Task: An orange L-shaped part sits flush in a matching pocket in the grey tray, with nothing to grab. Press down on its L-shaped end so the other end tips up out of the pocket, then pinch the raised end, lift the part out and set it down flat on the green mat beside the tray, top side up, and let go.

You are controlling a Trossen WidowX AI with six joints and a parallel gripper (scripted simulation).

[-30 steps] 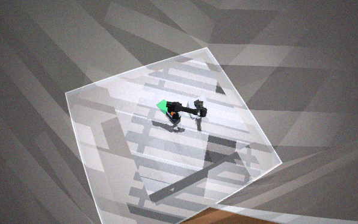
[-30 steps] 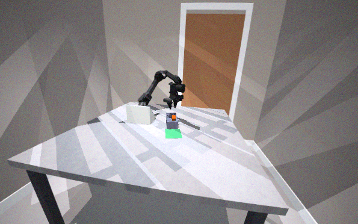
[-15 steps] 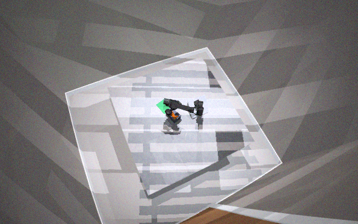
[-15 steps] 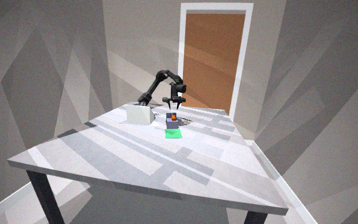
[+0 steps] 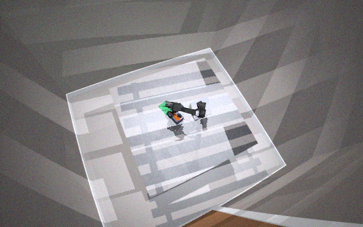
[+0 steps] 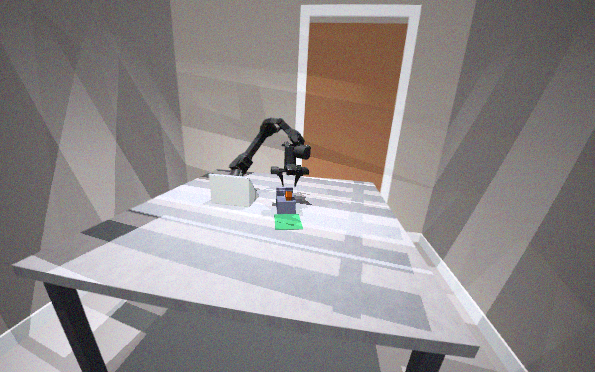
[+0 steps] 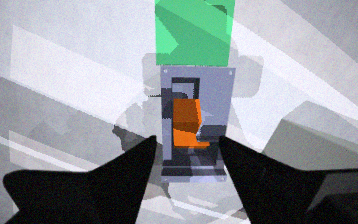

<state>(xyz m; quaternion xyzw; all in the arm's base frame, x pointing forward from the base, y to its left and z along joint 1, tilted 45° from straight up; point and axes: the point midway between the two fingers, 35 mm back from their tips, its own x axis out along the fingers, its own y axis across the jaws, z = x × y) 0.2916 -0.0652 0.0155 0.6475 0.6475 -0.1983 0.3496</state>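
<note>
Right now my gripper tip is 2 cm past the orange L-shaped part, 3 cm to the right of it and 8 cm above it. The rest, counted from my gripper tip: green mat: 1 cm ahead, 15 cm to the right, 13 cm below.
</note>
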